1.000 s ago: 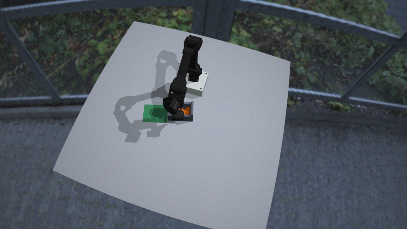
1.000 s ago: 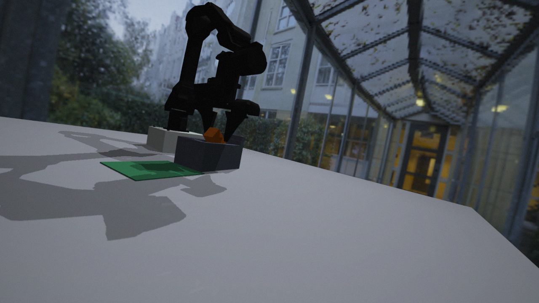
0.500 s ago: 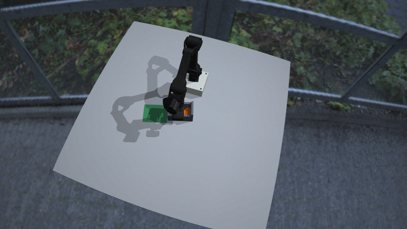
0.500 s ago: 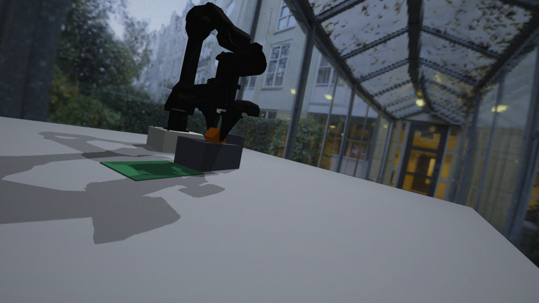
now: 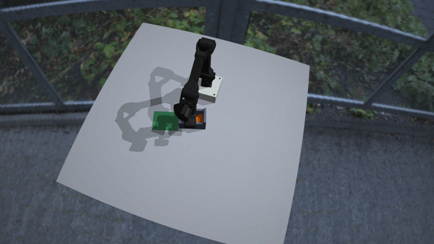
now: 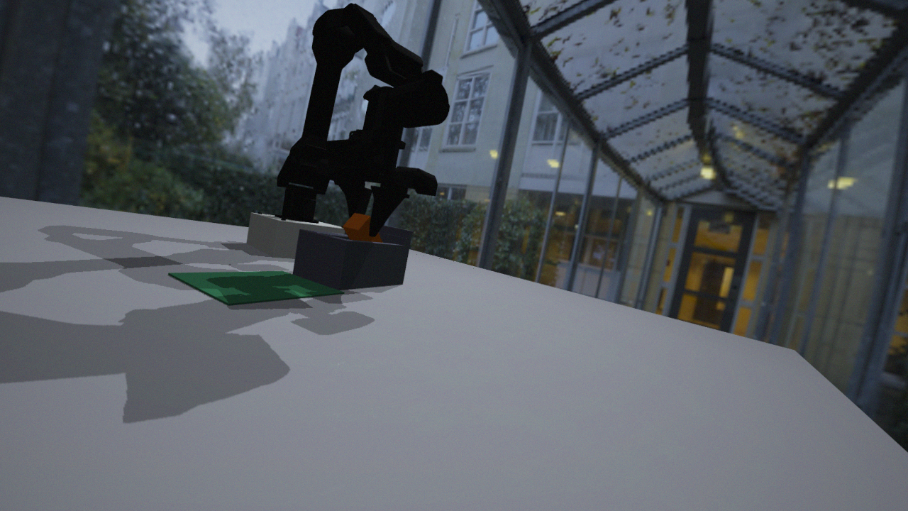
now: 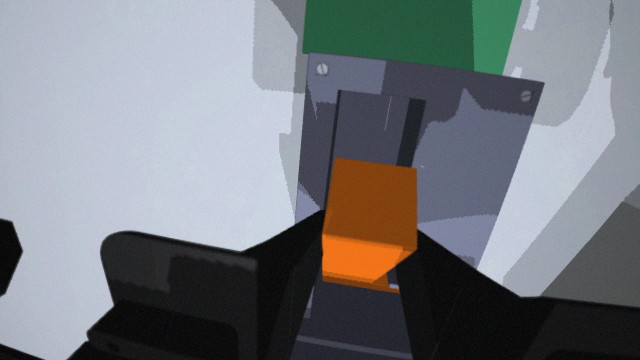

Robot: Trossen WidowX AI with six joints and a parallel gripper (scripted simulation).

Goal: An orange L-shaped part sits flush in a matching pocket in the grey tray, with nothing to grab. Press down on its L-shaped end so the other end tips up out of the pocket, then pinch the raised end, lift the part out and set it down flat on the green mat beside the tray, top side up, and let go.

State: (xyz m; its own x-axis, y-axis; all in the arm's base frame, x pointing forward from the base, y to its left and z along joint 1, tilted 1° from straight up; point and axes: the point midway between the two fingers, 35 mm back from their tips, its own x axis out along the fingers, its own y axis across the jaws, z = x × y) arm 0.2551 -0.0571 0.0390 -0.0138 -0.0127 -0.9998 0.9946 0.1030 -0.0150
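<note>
The green mat lies 15 cm to the right of my gripper tip and 9 cm below it. Round my gripper tip: orange L-shaped part: 2 cm behind, 3 cm to the left, 3 cm below.
</note>
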